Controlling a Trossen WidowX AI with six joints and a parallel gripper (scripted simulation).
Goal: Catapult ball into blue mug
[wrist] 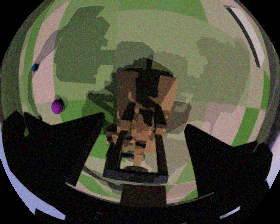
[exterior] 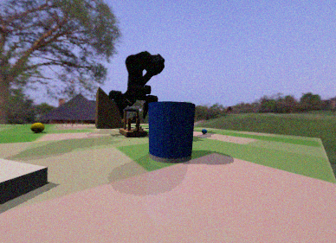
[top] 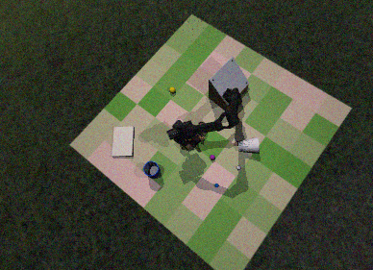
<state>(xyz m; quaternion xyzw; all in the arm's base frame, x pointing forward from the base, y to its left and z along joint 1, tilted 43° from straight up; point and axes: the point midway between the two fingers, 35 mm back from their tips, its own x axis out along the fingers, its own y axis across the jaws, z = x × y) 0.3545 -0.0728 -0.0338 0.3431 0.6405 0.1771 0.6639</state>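
The purple ball is 190 mm to the left of my gripper tip, 50 mm below it and 10 mm ahead of it. From my gripper tip the other things lie so: blue ball 300 mm to the left, 150 mm ahead, 50 mm below; wooden catapult 60 mm behind, 30 mm to the left, 10 mm below; blue mug 280 mm ahead, 70 mm to the right, 40 mm below.
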